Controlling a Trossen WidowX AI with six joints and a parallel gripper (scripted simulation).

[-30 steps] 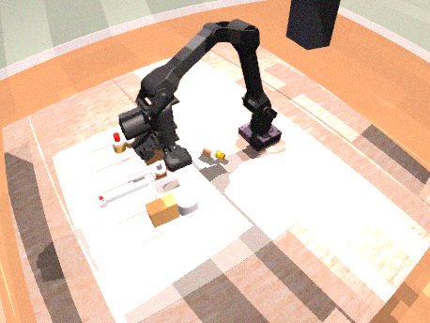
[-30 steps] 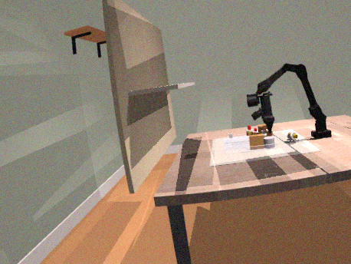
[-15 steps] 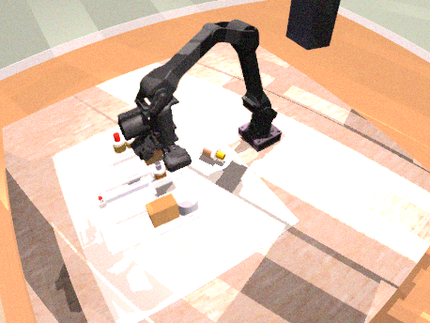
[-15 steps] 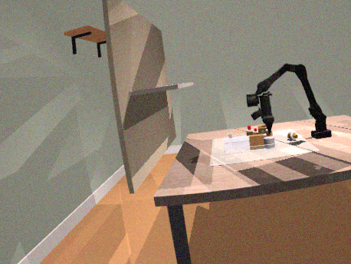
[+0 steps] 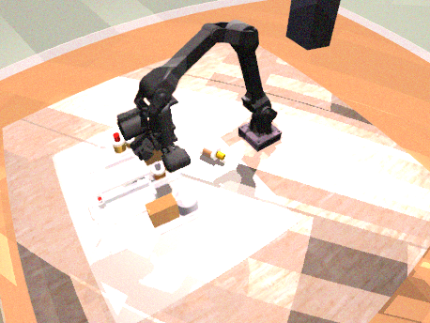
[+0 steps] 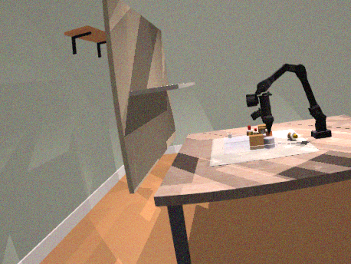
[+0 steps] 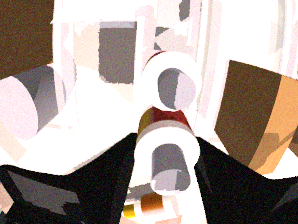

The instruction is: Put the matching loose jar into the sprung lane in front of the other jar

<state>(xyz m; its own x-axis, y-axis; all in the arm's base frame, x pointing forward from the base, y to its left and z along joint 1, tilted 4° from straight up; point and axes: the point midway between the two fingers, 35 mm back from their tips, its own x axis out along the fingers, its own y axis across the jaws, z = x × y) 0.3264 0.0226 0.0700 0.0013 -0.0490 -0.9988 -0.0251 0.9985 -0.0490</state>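
The grey cylinder lies 1 cm ahead of my gripper tip, 13 cm to the left of it and 3 cm below it. Round my gripper tip: pusher lane: 14 cm ahead, 3 cm to the left, 4 cm below; red mark: 22 cm ahead, 4 cm to the left, 1 cm above.
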